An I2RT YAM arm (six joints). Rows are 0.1 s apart.
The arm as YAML. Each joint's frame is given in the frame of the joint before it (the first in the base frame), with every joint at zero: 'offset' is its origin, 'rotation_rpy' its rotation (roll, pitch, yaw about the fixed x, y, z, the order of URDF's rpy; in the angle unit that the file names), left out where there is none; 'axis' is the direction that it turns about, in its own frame. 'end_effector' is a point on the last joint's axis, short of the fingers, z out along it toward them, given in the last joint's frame.
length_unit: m
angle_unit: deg
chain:
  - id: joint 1
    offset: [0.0, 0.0, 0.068]
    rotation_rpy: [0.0, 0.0, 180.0]
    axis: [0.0, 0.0, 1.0]
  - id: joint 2
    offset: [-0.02, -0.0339, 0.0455]
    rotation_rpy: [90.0, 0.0, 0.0]
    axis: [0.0, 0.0, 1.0]
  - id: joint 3
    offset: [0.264, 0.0, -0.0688]
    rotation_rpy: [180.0, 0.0, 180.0]
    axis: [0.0, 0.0, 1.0]
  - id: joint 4
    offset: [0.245, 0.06, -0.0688]
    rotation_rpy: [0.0, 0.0, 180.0]
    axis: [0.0, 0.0, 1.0]
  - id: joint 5
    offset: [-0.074, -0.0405, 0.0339]
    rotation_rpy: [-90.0, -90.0, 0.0]
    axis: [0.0, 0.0, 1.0]
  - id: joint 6
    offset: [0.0, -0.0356, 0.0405]
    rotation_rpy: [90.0, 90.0, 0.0]
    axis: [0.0, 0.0, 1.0]
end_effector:
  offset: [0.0, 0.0, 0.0]
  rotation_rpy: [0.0, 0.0, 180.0]
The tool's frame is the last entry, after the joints.
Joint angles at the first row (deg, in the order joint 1, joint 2, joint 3, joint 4, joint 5, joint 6):
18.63, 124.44, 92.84, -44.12, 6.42, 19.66
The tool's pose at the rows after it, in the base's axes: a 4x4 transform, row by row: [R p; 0 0 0 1], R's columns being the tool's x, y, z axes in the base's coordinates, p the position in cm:
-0.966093 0.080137 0.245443 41.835; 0.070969 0.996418 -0.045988 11.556; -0.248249 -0.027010 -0.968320 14.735; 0 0 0 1
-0.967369 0.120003 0.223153 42.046; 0.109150 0.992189 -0.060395 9.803; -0.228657 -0.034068 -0.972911 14.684; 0 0 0 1
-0.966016 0.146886 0.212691 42.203; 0.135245 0.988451 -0.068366 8.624; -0.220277 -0.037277 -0.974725 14.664; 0 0 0 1
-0.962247 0.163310 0.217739 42.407; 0.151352 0.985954 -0.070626 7.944; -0.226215 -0.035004 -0.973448 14.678; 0 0 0 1
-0.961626 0.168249 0.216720 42.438; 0.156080 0.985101 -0.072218 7.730; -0.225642 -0.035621 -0.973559 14.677; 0 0 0 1
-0.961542 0.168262 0.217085 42.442; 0.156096 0.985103 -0.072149 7.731; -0.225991 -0.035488 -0.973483 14.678; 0 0 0 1
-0.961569 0.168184 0.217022 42.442; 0.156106 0.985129 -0.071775 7.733; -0.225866 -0.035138 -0.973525 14.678; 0 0 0 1
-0.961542 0.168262 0.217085 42.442; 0.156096 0.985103 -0.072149 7.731; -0.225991 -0.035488 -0.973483 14.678; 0 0 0 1
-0.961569 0.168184 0.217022 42.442; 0.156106 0.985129 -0.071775 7.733; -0.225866 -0.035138 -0.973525 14.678; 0 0 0 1
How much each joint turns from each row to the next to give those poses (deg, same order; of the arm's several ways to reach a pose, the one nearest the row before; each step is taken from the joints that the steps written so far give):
-2.66, 0.00, 0.00, -1.29, 0.00, -0.02
-2.32, 0.00, 0.00, -1.22, -0.03, 0.02
-1.57, 0.00, 0.00, -0.53, 0.00, 0.00
-0.94, 0.00, 0.00, 0.38, 0.00, 0.00
-0.29, 0.00, 0.00, -0.05, 0.02, 0.00
0.00, 0.00, 0.00, 0.02, 0.00, 0.00
0.00, 0.00, 0.00, 0.00, -0.02, 0.00
0.00, 0.00, 0.00, 0.00, 0.02, 0.00
0.00, 0.00, 0.00, 0.00, -0.02, 0.00

